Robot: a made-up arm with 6 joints.
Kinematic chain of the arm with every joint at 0, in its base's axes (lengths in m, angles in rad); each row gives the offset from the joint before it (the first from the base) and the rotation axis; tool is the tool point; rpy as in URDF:
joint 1: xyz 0 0 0.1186 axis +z
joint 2: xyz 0 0 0 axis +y
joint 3: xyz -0.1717 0 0.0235 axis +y
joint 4: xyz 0.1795 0 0.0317 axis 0.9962 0 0.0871
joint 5: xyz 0 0 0 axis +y
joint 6: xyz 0.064 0 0.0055 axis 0.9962 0 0.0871
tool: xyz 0 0 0 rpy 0 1.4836 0
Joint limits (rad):
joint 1: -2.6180..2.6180
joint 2: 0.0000..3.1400
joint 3: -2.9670..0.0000
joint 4: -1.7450..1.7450
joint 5: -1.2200..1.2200
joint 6: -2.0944..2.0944
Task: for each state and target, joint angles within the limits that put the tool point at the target. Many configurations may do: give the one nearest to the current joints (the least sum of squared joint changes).
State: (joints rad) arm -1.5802 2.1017 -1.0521 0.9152 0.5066 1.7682
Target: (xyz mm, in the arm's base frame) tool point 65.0 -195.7 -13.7
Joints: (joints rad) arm -1.3717 2.4086 -1.0228 0.9313 0.5049 1.7682
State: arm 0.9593 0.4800 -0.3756 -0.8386 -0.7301 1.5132
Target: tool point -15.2 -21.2 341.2
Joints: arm 1.3519 0.0522 -0.6659 -0.2839 -0.6065 1.5132
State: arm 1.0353 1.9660 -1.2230 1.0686 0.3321 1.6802
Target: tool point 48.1 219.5 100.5
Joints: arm 1.2416 1.8199 -0.8820 1.0412 0.4755 1.6802
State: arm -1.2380 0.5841 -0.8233 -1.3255 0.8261 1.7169
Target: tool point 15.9 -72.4 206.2
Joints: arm -0.8150 0.2296 -0.2969 -0.9844 0.7906 1.7169
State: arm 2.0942 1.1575 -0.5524 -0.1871 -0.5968 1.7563
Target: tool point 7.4 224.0 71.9
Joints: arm 1.5233 1.9436 -0.7050 -0.1043 -0.5079 1.7563
